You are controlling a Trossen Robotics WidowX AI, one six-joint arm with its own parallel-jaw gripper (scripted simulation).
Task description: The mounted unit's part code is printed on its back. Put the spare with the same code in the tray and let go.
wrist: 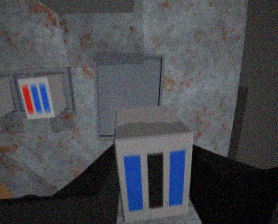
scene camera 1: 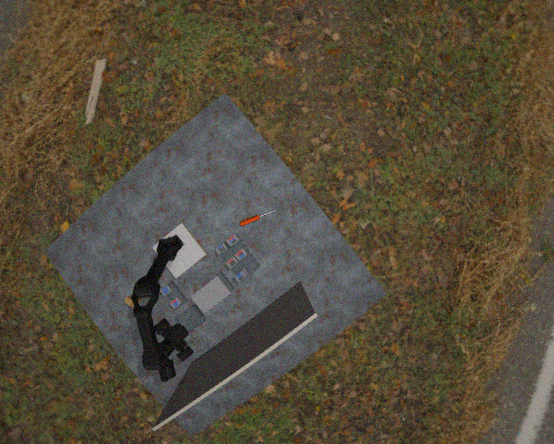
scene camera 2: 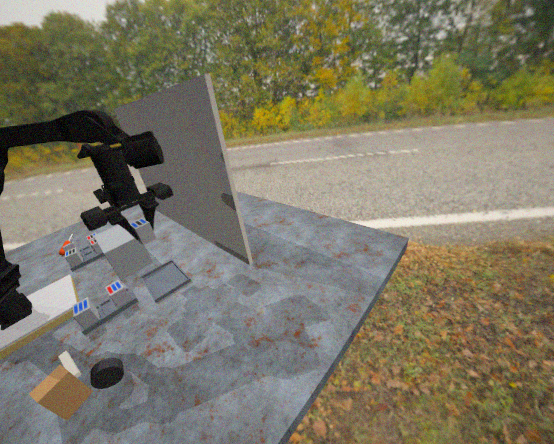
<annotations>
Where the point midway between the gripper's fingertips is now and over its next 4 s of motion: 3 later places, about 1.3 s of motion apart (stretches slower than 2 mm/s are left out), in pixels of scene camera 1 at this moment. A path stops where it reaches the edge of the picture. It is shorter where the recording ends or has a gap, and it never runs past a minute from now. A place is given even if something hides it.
The gripper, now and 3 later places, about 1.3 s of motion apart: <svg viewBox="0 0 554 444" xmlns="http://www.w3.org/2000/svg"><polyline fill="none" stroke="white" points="180,331 182,330 185,327 186,325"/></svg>
</annotations>
